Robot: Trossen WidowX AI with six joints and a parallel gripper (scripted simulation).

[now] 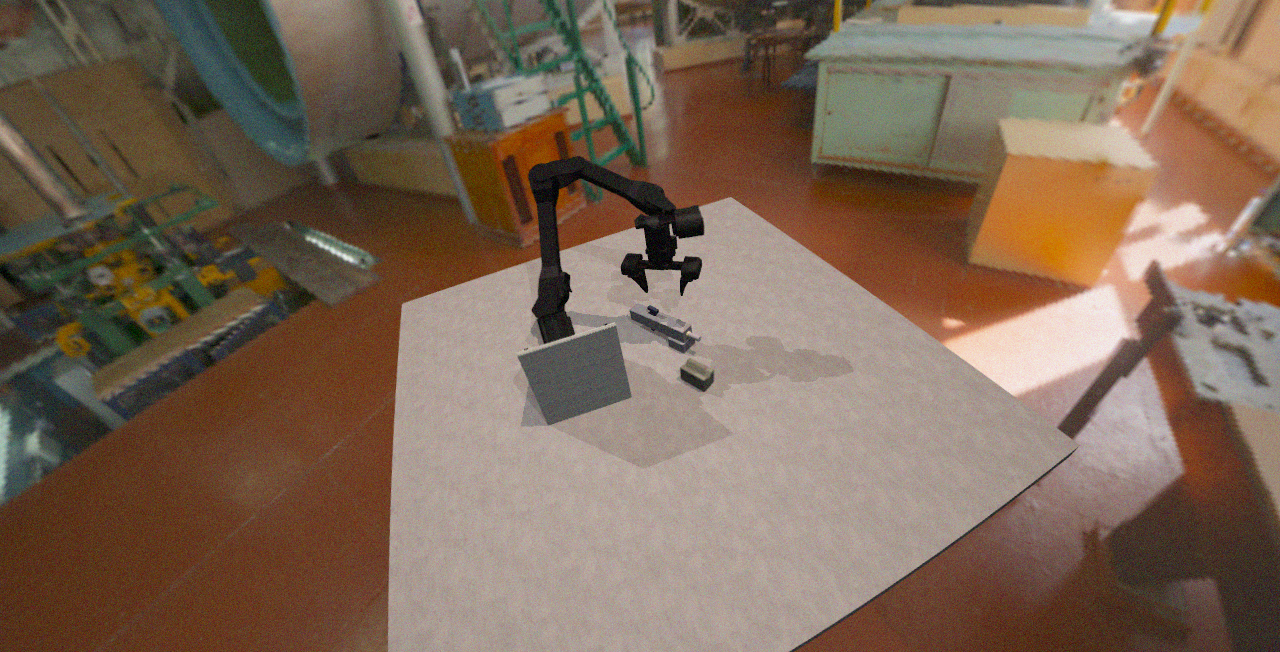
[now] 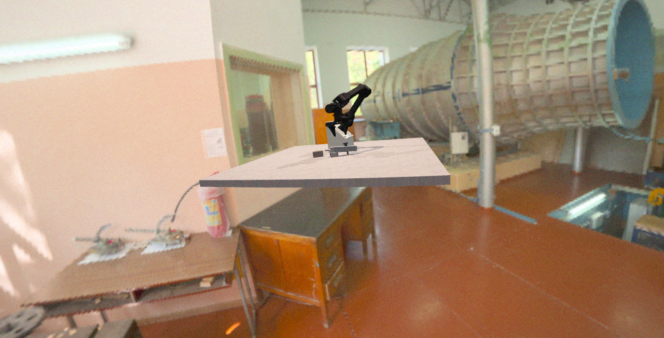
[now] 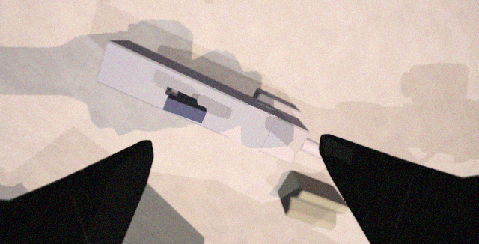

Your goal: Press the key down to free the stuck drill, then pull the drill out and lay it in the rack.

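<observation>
Now: gripper tip 9 cm above the drill, 5 cm to the left of it and 1 cm short of it. From my gripper tip the other things lie so: rack 18 cm to the right, 12 cm below, 2 cm behind; then dark key 9 cm below, 3 cm to the left, 3 cm behind; then grey housing 10 cm below, 2 cm behind.
</observation>
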